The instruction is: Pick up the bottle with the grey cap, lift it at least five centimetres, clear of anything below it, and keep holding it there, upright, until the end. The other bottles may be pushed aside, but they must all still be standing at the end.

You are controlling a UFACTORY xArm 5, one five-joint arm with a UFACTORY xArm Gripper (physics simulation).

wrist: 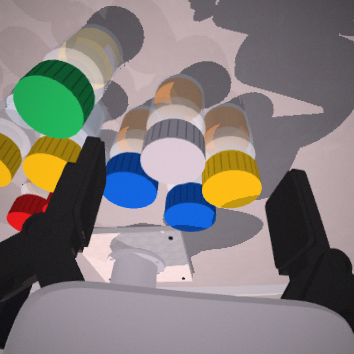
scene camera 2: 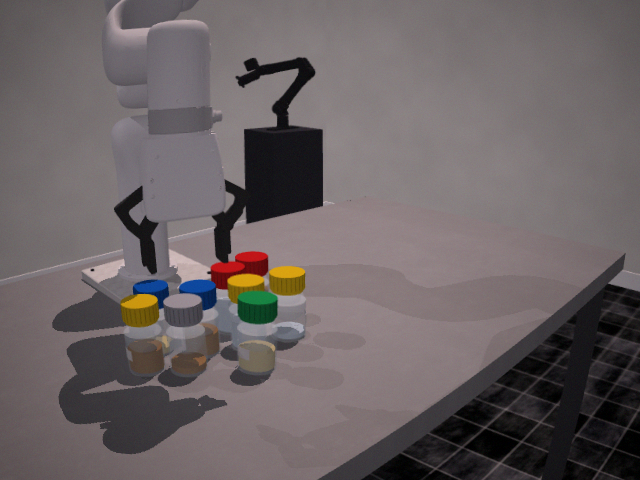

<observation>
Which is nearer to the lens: the yellow-capped bottle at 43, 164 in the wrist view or the green-capped bottle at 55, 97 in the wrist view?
The green-capped bottle.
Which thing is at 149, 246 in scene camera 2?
The gripper.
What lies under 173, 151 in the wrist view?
A grey-capped bottle.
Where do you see a blue-capped bottle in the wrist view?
At 186, 209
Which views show the green-capped bottle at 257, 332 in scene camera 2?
The wrist view and scene camera 2: all of them.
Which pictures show the grey-capped bottle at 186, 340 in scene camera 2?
The wrist view and scene camera 2: all of them.
</observation>
